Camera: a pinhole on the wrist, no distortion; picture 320 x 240 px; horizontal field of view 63.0 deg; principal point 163.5 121.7 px. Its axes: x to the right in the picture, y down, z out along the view. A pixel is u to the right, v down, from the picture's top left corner.
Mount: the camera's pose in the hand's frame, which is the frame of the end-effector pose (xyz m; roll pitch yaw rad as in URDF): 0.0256 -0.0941 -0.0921 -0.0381 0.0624 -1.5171
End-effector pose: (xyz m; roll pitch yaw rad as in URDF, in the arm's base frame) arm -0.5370 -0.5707 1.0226 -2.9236 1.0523 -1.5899
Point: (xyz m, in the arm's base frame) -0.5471 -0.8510 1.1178
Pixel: behind the camera
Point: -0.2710 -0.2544 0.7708
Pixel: 183 126
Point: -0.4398 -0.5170 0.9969
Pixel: 124 66
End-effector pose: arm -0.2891 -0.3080 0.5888 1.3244 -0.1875 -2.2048
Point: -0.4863 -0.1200 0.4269
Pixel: 241 33
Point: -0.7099 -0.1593 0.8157
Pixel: 64 185
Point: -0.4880 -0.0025 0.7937
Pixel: 13 54
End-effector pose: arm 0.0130 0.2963 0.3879 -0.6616 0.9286 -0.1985
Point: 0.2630 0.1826 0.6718
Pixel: 281 38
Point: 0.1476 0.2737 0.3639
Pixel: 93 231
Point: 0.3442 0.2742 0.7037
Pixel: 226 63
